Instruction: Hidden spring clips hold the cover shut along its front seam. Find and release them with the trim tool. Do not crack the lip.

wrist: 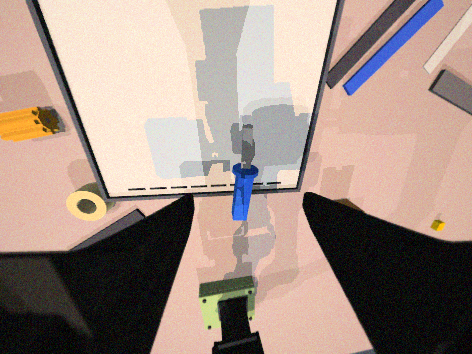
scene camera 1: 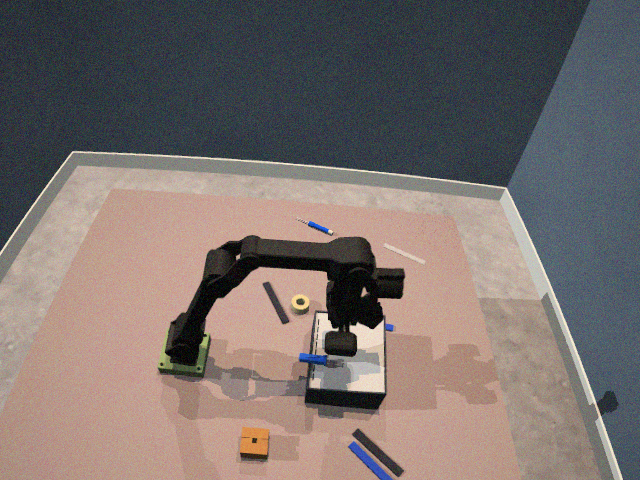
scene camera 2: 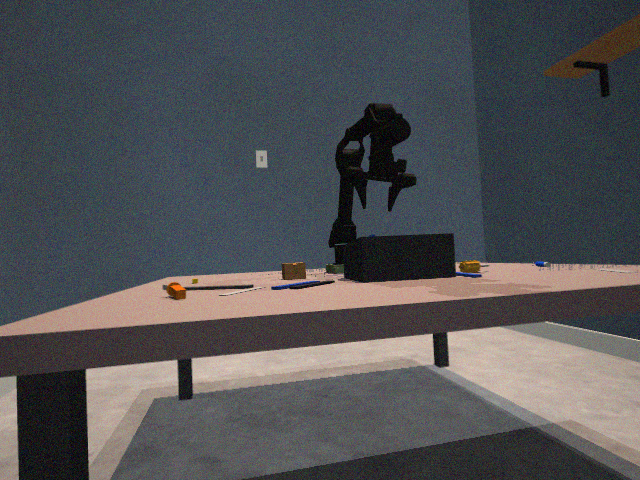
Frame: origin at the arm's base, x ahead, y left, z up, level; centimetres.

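Seen in the pictures: gripper, fingertip midpoint: (wrist: 248, 200) (scene camera 2: 376, 210); arm's base, origin of the base link: (wrist: 232, 308) (scene camera 1: 184, 353) (scene camera 2: 343, 263).
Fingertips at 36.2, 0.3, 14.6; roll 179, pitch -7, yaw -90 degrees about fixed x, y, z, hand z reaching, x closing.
Pixels of each thing's top centre, then the offset from my fingertips to it, as dx, dy, dz.
- box, middle of its top: (wrist: 204, 113) (scene camera 1: 349, 348) (scene camera 2: 393, 237) +4.5, +2.4, -7.4
- trim tool, middle of its top: (wrist: 246, 185) (scene camera 1: 321, 357) -2.2, -1.2, -6.2
- yellow ring, middle of its top: (wrist: 86, 206) (scene camera 1: 300, 301) -8.2, +20.4, -15.0
- dark bar, middle of its top: (wrist: 105, 235) (scene camera 1: 275, 301) -15.3, +21.0, -17.1
- orange block, middle of its top: (scene camera 1: 254, 440) (scene camera 2: 293, 263) -15.4, -20.7, -13.0
- blue strip, middle of its top: (wrist: 392, 47) (scene camera 2: 297, 283) (scene camera 1: 373, 466) +12.2, -23.4, -17.0
- dark strip, middle of its top: (wrist: 371, 36) (scene camera 2: 313, 283) (scene camera 1: 378, 452) +13.3, -20.0, -17.1
- yellow-orange piece, middle of its top: (scene camera 2: 475, 260) +2.8, +25.8, -14.4
The box (scene camera 1: 345, 397) (scene camera 2: 400, 258) is dark, with a pale cover (scene camera 1: 374, 382) (wrist: 125, 75). A row of dark dashes (wrist: 162, 188) runs along the cover's edge nearest the arm's base. The trim tool (scene camera 1: 312, 358) (scene camera 2: 372, 236) (wrist: 242, 200) has a blue handle and a grey blade; it lies across that edge, its blade over the cover and its handle end sticking out past the box. My gripper (scene camera 2: 377, 209) (wrist: 248, 200) is open and empty, above the box. In the wrist view its fingertips stand either side of the handle, well apart from it. No clips can be made out.
A yellow ring (scene camera 1: 294, 305) (wrist: 74, 200) and a dark bar (scene camera 1: 276, 302) lie near the box. An orange block (scene camera 1: 254, 442) (scene camera 2: 293, 270), a blue strip (scene camera 1: 369, 461) and a dark strip (scene camera 1: 378, 452) lie on the other side. A yellow-orange piece (scene camera 2: 469, 266) (wrist: 25, 123) lies beside the box.
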